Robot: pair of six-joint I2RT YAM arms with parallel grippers.
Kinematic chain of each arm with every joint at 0, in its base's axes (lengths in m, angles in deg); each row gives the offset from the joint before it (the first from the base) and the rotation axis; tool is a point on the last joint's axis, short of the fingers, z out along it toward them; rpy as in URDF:
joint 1: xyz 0 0 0.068 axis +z
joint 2: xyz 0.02 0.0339 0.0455 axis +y
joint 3: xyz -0.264 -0.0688 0 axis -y
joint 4: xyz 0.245 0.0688 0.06 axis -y
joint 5: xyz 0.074 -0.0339 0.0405 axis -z
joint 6: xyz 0.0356 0 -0.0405 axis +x
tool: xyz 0 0 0 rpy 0 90 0
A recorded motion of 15 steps. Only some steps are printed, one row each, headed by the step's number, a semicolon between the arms.
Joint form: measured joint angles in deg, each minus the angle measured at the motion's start. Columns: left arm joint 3, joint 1, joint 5, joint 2, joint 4, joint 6; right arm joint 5, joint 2, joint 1, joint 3, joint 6, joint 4.
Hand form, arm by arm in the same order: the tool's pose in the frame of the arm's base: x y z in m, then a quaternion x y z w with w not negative. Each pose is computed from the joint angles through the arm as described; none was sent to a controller.
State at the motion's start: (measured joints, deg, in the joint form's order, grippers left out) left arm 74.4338 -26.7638 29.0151 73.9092 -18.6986 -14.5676; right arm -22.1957 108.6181 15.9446 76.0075 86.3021 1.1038
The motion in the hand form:
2: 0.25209 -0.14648 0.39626 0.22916 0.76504 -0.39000 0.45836; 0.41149 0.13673 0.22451 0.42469 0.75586 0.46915 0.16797
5: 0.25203 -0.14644 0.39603 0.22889 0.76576 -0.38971 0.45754; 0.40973 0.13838 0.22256 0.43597 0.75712 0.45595 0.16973
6: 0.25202 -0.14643 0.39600 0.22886 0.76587 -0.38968 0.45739; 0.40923 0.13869 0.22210 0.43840 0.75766 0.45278 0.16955
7: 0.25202 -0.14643 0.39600 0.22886 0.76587 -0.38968 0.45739; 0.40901 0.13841 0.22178 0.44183 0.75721 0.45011 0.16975
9: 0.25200 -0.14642 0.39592 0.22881 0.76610 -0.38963 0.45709; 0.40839 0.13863 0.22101 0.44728 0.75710 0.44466 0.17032
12: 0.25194 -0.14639 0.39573 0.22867 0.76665 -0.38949 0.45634; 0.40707 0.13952 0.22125 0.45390 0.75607 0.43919 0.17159
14: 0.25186 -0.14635 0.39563 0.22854 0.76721 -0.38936 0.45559; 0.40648 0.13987 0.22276 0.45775 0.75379 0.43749 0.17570
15: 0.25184 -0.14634 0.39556 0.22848 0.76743 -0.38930 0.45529; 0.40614 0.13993 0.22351 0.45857 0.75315 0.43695 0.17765
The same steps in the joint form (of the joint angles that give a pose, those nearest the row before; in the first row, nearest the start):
2: 0.00 0.00 0.00 0.00 -0.20 0.00; 1.40 0.00 0.77 0.02 0.55 -1.09
5: 0.00 0.00 -0.02 0.00 -0.33 0.00; 3.19 -0.04 1.18 0.02 0.90 -2.40
6: 0.00 0.00 -0.02 0.00 -0.35 0.00; 3.54 -0.06 1.27 0.02 0.96 -2.78
7: 0.00 0.00 -0.02 0.00 -0.35 0.00; 3.89 -0.09 1.27 0.02 1.14 -3.06
9: 0.00 0.00 -0.02 0.00 -0.39 0.00; 4.61 -0.11 1.38 0.02 1.38 -3.61
12: 0.00 0.00 -0.02 0.00 -0.50 0.00; 5.57 -0.31 1.62 0.00 1.84 -4.22
14: 0.02 0.00 -0.02 0.00 -0.63 0.00; 6.36 -0.55 1.75 0.00 2.16 -4.31
15: 0.02 0.00 -0.02 0.00 -0.68 0.00; 6.65 -0.68 1.79 -0.02 2.21 -4.33

